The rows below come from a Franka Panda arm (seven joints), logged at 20 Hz.
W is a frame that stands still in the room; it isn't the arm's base.
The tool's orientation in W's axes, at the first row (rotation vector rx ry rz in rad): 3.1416 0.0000 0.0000
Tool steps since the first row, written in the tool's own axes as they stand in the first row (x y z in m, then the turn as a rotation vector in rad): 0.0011 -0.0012 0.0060 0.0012 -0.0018 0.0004; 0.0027 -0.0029 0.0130 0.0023 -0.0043 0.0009; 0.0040 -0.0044 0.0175 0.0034 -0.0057 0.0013; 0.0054 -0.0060 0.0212 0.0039 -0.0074 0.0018; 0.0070 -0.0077 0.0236 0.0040 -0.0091 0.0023; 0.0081 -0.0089 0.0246 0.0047 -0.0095 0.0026; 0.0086 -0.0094 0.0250 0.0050 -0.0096 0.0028; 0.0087 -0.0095 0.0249 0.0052 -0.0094 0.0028; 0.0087 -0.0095 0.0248 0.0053 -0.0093 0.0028; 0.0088 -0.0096 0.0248 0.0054 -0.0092 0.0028; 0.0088 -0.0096 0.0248 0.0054 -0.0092 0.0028
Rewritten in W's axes. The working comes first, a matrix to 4 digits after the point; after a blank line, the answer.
The tool's axes in the first row as the columns of a matrix, in W's axes (used below as rounded here):
1.0000 0.0000 0.0000
0.0000 -1.0000 0.0000
0.0000 0.0000 -1.0000

0.0011 0.0012 -0.0060 0.0012 0.0018 -0.0004; 0.0027 0.0029 -0.0130 0.0023 0.0043 -0.0009; 0.0040 0.0044 -0.0175 0.0034 0.0057 -0.0013; 0.0054 0.0060 -0.0212 0.0039 0.0074 -0.0018; 0.0070 0.0077 -0.0236 0.0040 0.0091 -0.0023; 0.0081 0.0089 -0.0246 0.0047 0.0095 -0.0026; 0.0086 0.0094 -0.0250 0.0050 0.0096 -0.0028; 0.0087 0.0095 -0.0249 0.0052 0.0094 -0.0028; 0.0087 0.0095 -0.0248 0.0053 0.0093 -0.0028; 0.0088 0.0096 -0.0248 0.0054 0.0092 -0.0028; 0.0088 0.0096 -0.0248 0.0054 0.0092 -0.0028
